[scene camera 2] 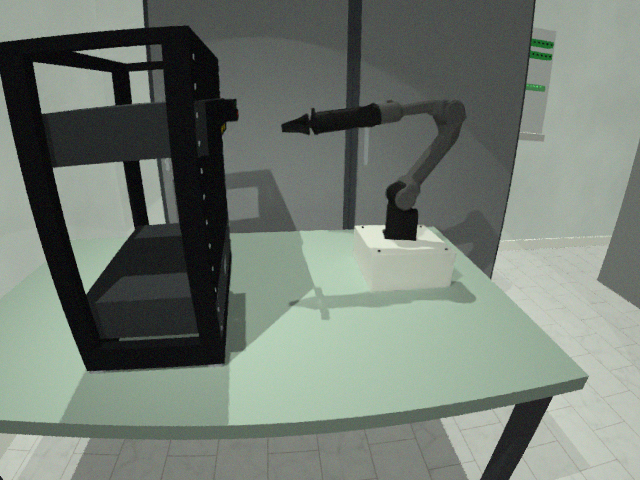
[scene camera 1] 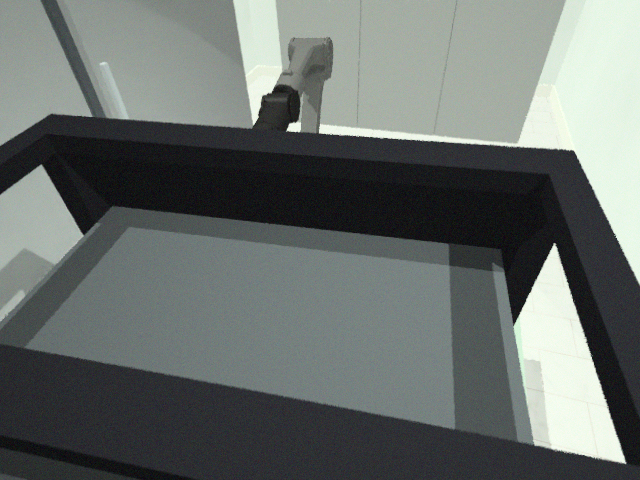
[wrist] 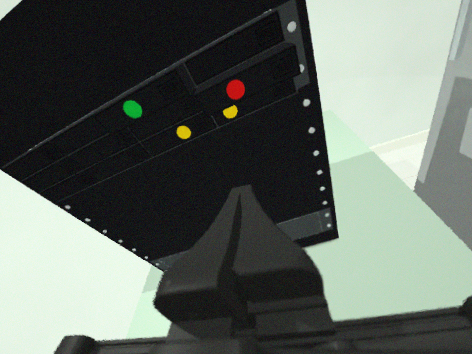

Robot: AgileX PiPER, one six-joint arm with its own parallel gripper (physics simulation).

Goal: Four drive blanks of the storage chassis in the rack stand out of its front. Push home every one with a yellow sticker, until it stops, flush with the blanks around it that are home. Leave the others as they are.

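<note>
There is a red-stickered blank [wrist: 279, 64] that I can see. I can see my gripper [scene camera 2: 281, 128] too, and the wrist view [wrist: 245, 197] has the gripper in it as well.
</note>
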